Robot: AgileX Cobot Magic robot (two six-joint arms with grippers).
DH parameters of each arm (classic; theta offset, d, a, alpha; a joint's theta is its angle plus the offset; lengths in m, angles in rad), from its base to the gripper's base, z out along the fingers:
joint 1: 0 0.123 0 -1.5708
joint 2: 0.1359 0 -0.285 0
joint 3: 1.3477 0 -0.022 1.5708
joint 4: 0 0.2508 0 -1.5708
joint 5: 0 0 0.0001 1.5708
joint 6: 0 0.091 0 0
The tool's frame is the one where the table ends.
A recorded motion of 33 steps. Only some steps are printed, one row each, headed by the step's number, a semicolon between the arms.
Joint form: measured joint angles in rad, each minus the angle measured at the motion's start. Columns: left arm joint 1, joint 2, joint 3, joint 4, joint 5, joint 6; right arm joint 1, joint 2, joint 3, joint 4, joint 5, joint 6.
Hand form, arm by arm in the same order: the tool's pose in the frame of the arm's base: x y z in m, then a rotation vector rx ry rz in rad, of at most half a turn. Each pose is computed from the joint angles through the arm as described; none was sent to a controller.
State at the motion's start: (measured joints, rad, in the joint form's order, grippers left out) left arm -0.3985 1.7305 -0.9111 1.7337 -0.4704 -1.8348; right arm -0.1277 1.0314 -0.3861 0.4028 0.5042 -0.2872
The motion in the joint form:
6: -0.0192 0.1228 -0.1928 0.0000 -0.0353 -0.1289; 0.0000 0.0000 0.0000 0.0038 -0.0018 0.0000
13: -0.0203 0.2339 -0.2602 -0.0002 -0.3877 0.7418; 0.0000 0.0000 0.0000 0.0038 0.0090 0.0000
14: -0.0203 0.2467 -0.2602 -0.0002 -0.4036 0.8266; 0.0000 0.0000 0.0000 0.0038 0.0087 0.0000
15: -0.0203 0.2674 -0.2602 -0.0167 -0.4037 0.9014; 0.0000 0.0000 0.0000 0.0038 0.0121 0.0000
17: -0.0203 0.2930 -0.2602 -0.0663 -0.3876 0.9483; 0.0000 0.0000 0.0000 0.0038 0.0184 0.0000
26: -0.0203 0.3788 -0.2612 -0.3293 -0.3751 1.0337; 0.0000 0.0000 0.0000 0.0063 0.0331 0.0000
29: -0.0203 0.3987 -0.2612 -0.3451 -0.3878 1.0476; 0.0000 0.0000 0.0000 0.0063 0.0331 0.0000
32: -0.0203 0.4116 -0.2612 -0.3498 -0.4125 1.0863; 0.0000 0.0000 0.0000 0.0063 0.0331 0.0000
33: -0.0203 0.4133 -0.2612 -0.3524 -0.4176 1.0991; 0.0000 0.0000 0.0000 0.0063 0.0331 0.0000
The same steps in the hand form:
6: 0.3348 -0.1961 0.1920 0.5077 2.3221 -0.8873; 0.1597 -0.0030 0.1945 0.1905 2.5767 0.2286
13: 0.3261 -0.2195 0.1759 1.4955 1.6762 -0.8640; 0.1589 -0.0026 0.1941 0.1887 2.5865 0.2341
14: 0.3255 -0.2202 0.1715 1.5603 1.6039 -0.8435; 0.1589 -0.0026 0.1941 0.1888 2.5862 0.2339
15: 0.3270 -0.2211 0.1644 1.5939 1.5581 -0.8211; 0.1587 -0.0024 0.1940 0.1882 2.5893 0.2357
17: 0.3310 -0.2223 0.1562 1.5685 1.5602 -0.8086; 0.1582 -0.0022 0.1938 0.1871 2.5950 0.2389
26: 0.3458 -0.2274 0.1338 1.3297 1.6394 -0.8565; 0.1572 -0.0015 0.1933 0.1870 2.6076 0.2488
29: 0.3460 -0.2281 0.1271 1.3230 1.6422 -0.8730; 0.1572 -0.0015 0.1933 0.1870 2.6076 0.2488
32: 0.3449 -0.2291 0.1235 1.3460 1.6070 -0.8818; 0.1572 -0.0015 0.1933 0.1870 2.6076 0.2488
33: 0.3448 -0.2293 0.1232 1.3519 1.5953 -0.8805; 0.1572 -0.0015 0.1933 0.1870 2.6076 0.2488

